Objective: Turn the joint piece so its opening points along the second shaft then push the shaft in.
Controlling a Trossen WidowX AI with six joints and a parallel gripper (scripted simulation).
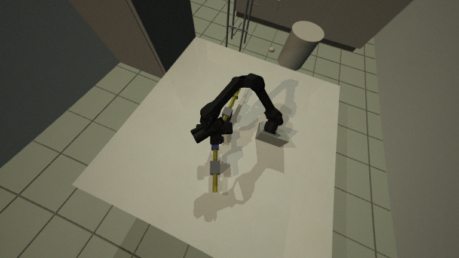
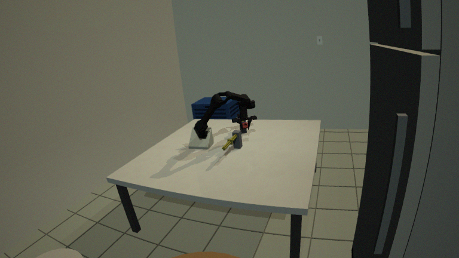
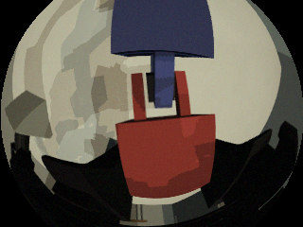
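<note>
Right now the red square joint piece is 10 mm behind my gripper tip, 20 mm to the left of it and 30 mm above it.
</note>
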